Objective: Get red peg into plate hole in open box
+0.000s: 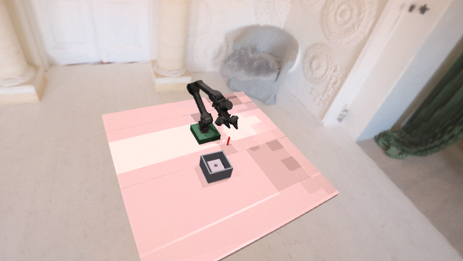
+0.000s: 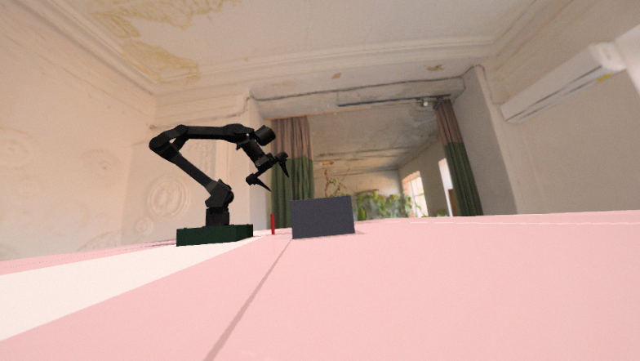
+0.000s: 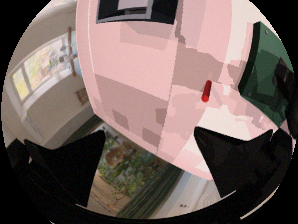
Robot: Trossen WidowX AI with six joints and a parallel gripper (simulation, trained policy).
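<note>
My gripper tip is 4 cm past the red peg, 1 cm to the right of it and 16 cm above it. From my gripper tip the other things lie so: box: 17 cm ahead, 17 cm to the right, 17 cm below; grey plate: 17 cm ahead, 17 cm to the right, 15 cm below.
</note>
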